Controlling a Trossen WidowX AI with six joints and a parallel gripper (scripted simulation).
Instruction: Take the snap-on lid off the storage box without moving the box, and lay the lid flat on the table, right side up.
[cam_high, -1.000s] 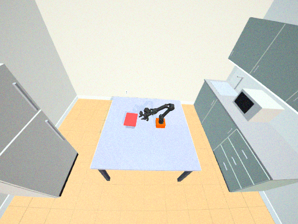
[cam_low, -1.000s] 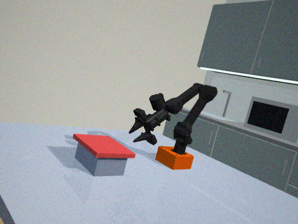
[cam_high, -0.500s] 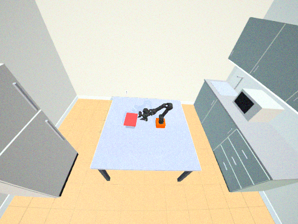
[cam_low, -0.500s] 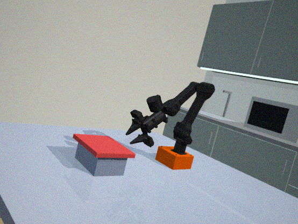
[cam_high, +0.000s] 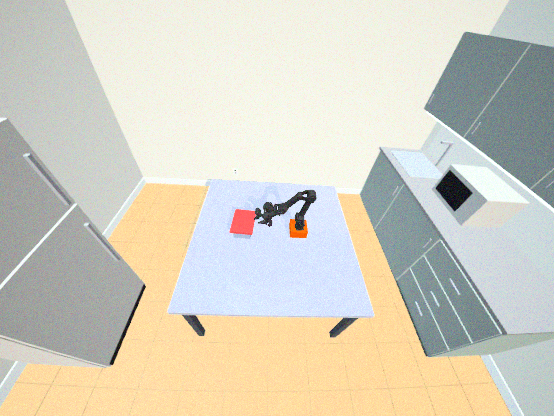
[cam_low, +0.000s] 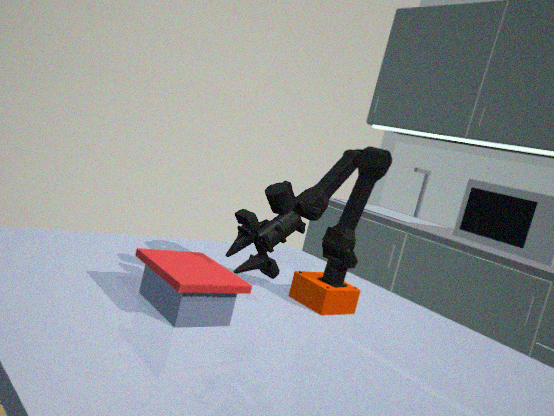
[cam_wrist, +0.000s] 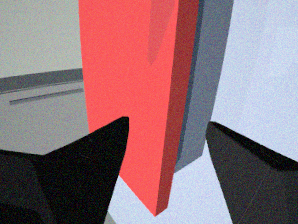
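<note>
Right now my gripper tip is 9 cm short of the red lid, 2 cm to the left of it and 2 cm above it. Also, from my gripper tip: grey storage box (9 cm ahead, 6 cm below, 2 cm to the right).
</note>
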